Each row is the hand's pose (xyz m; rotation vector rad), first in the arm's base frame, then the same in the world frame.
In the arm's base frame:
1: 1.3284 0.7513 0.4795 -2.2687 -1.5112 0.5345
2: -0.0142 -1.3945 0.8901 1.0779 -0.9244 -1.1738
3: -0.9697 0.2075 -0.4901 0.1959 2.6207 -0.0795
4: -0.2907 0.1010 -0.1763 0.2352 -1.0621 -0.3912
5: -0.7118 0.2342 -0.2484 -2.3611 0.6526 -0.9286
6: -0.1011 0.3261 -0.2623 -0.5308 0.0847 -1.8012
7: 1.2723 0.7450 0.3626 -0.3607 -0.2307 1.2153
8: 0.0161 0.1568 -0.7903 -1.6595 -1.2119 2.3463
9: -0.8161 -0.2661 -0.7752 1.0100 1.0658 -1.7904
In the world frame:
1: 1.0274 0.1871 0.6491 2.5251 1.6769 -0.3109
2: -0.3782 -1.9099 1.0988 1.1196 -1.3207 -0.7656
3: -0.7051 -0.8276 -0.9275 0.0387 2.1829 -0.3478
4: -0.2052 -0.7774 -0.3632 0.0925 -1.4884 -0.1452
5: -0.5632 -0.7125 -0.6238 -2.3030 0.3152 -1.4987
6: 0.0040 -0.5633 -0.4298 -0.3506 -0.4586 -1.8453
7: 1.0219 0.1450 0.5264 -0.8494 -0.4204 1.2209
8: 0.3190 -0.8495 -0.8040 1.8788 0.8258 -1.9356
9: -0.4538 -1.3397 -0.9889 1.0956 0.5720 -1.5521

